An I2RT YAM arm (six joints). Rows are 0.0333 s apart.
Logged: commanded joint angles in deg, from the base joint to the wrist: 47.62, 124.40, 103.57, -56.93, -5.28, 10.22; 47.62, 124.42, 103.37, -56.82, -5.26, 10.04; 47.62, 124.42, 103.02, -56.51, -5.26, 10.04; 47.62, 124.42, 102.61, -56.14, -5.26, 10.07; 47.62, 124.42, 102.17, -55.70, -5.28, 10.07; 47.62, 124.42, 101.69, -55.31, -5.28, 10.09; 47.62, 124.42, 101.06, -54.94, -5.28, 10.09; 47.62, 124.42, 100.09, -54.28, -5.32, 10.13; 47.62, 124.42, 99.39, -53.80, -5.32, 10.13; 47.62, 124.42, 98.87, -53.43, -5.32, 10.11; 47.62, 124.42, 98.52, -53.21, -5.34, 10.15; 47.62, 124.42, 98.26, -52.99, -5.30, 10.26; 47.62, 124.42, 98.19, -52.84, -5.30, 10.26; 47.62, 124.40, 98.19, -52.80, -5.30, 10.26; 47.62, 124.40, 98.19, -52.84, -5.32, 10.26; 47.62, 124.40, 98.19, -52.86, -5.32, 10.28
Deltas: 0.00, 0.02, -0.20, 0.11, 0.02, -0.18; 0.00, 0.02, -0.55, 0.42, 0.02, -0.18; 0.00, 0.02, -0.96, 0.79, 0.02, -0.15; 0.00, 0.02, -1.40, 1.23, 0.00, -0.15; 0.00, 0.02, -1.88, 1.62, 0.00, -0.13; 0.00, 0.02, -2.51, 1.99, 0.00, -0.13; 0.00, 0.02, -3.48, 2.65, -0.04, -0.09; 0.00, 0.02, -4.18, 3.13, -0.04, -0.09; 0.00, 0.02, -4.70, 3.50, -0.04, -0.11; 0.00, 0.02, -5.05, 3.72, -0.06, -0.07; 0.00, 0.02, -5.31, 3.94, -0.02, 0.04; 0.00, 0.02, -5.38, 4.09, -0.02, 0.04; 0.00, 0.00, -5.38, 4.13, -0.02, 0.04; 0.00, 0.00, -5.38, 4.09, -0.04, 0.04; 0.00, 0.00, -5.38, 4.07, -0.04, 0.06
